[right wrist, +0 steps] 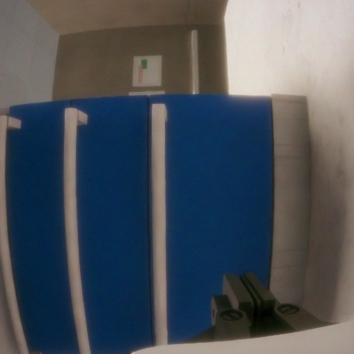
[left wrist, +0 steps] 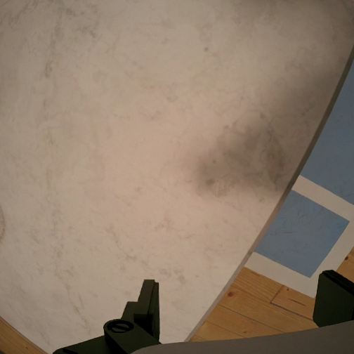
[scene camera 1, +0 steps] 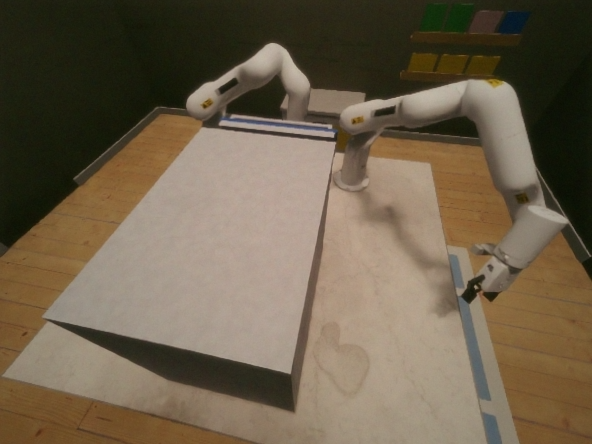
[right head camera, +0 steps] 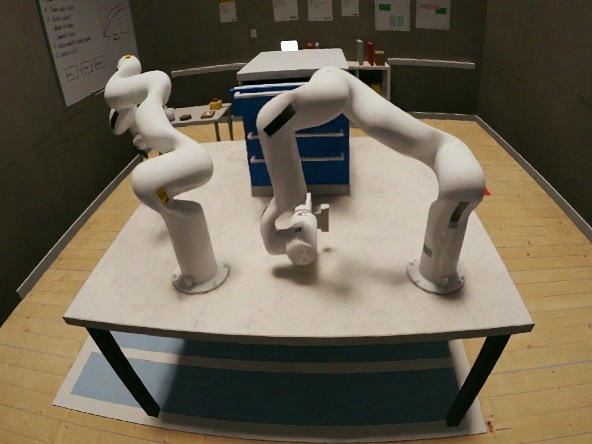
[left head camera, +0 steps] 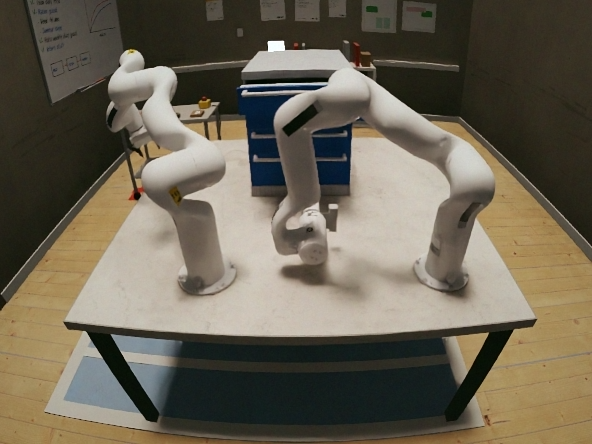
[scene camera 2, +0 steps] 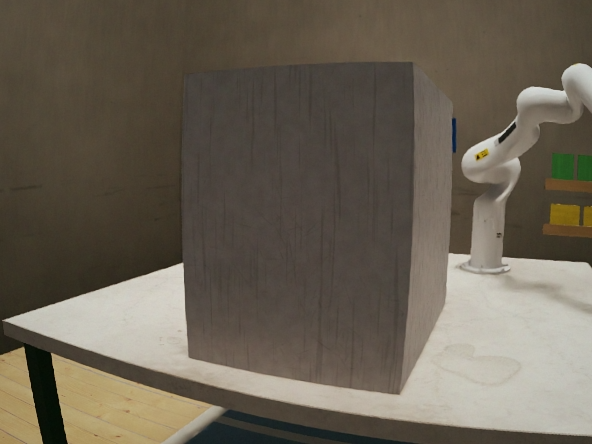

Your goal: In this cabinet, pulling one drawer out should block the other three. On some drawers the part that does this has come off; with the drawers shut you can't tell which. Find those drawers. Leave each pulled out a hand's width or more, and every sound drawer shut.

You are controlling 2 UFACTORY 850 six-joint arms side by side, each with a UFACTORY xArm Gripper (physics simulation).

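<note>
The grey cabinet (left head camera: 300,61) (right head camera: 295,62) (scene camera 1: 200,225) (scene camera 2: 300,200) has blue drawers with white bar handles. Its top drawer (left head camera: 260,107) (right head camera: 245,105) (scene camera 1: 277,124) (scene camera 2: 454,135) stands out from the front. The third drawer (left head camera: 332,146) (right wrist: 112,200) and bottom drawer (left head camera: 270,175) (right wrist: 215,175) look flush. The second drawer (right wrist: 40,200) shows in the right wrist view; the raised arm and top drawer hide much of it in the head views. My right gripper (right wrist: 236,297) is shut and empty, before the bottom drawer. My left gripper (scene camera 1: 480,296) (left wrist: 241,303) is open and empty, beyond the table's left edge.
The white table (left head camera: 350,310) (right head camera: 350,310) carries both arms and the cabinet. A side table (left head camera: 192,118) (right head camera: 200,119) with a yellow-and-red button box (left head camera: 204,103) (right head camera: 215,104) stands at the back left. A whiteboard (left head camera: 75,45) hangs on the left wall.
</note>
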